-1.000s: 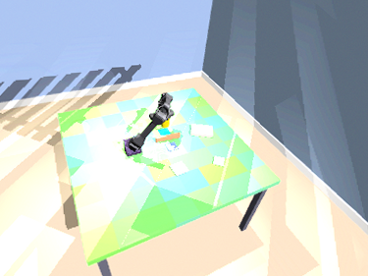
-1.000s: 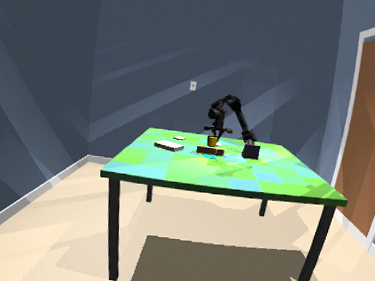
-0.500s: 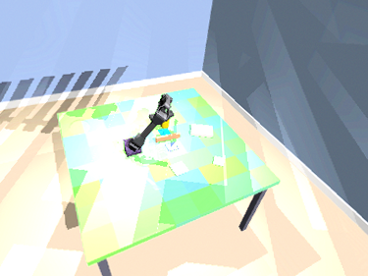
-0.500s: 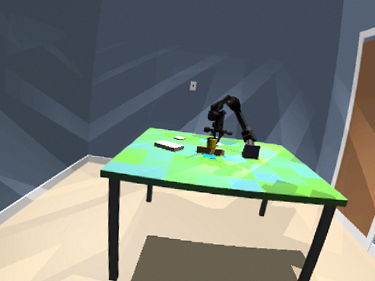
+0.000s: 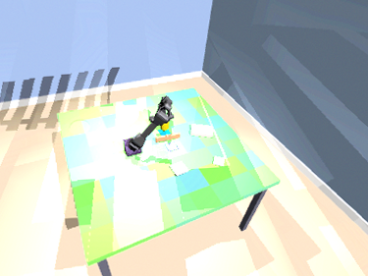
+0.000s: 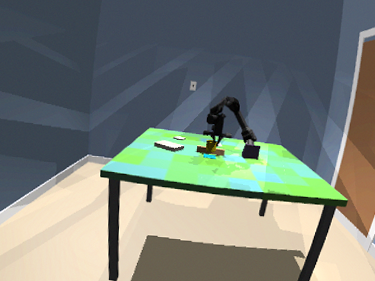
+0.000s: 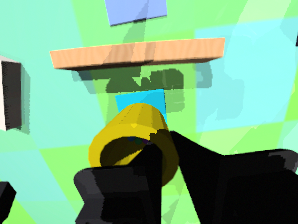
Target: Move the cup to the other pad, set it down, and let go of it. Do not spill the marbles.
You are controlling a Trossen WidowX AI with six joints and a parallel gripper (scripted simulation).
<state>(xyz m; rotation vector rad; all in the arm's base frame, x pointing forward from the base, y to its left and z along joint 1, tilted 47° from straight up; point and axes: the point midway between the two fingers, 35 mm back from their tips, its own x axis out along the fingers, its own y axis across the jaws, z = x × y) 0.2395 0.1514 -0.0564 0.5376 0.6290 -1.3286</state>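
My gripper tip is 8 cm above the cyan pad and 3 cm short of it. Round my gripper tip: yellow cup: 2 cm ahead; then wooden bar: 9 cm to the right, 6 cm below, 3 cm ahead; then blue pad: 17 cm to the right, 8 cm below, 4 cm ahead.
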